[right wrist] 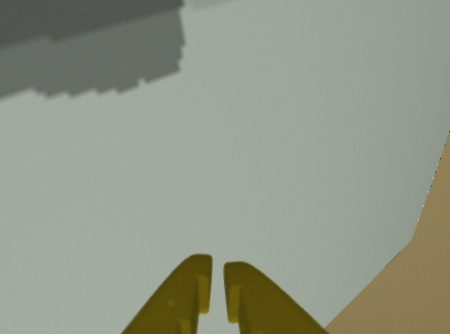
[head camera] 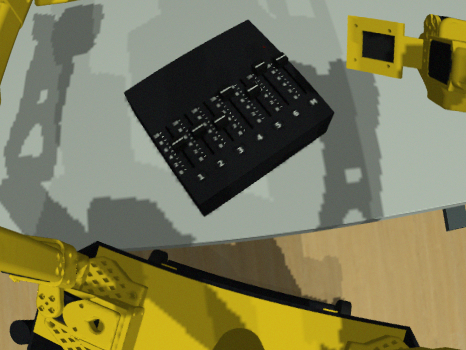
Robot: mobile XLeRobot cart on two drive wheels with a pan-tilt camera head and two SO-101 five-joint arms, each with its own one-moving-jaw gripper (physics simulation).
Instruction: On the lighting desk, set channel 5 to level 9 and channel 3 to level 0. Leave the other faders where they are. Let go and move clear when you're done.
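Seen in the pictures: right hand, its tool point: [right wrist: 211,276]; left arm's base, origin of its link: [head camera: 79,304].
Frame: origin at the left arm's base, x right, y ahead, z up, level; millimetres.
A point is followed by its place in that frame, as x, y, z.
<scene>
The black lighting desk [head camera: 185,85] @(30, 242, -1) lies on the table in the head camera view, turned at an angle, its channel numbers toward the lower right. The channel 5 fader cap [head camera: 253,88] @(98, 250, 13) stands in the upper part of its slot, below the top end. The channel 3 fader cap [head camera: 220,120] @(78, 209, 12) stands near the middle of its slot. Caps 1 and 2 are around mid-slot; caps 4, 6 and M are at or near the top. My right gripper [right wrist: 218,260] @(239, 290, 95) is shut and empty over the table, apart from the desk. My left gripper does not show.
The right arm's yellow wrist part [head camera: 375,72] @(192, 227, 135) is right of the desk. Part of the left arm [head camera: 11,35] @(-9, 141, 228) shows at the top left. The grey table [head camera: 420,165] @(304, 255, -56) has its near edge above the yellow cart body [head camera: 250,310] @(153, 51, 0). Wooden floor [head camera: 400,270] @(565, 251, -776) [right wrist: 415,295] @(781, 1261, -1) lies beyond the edge.
</scene>
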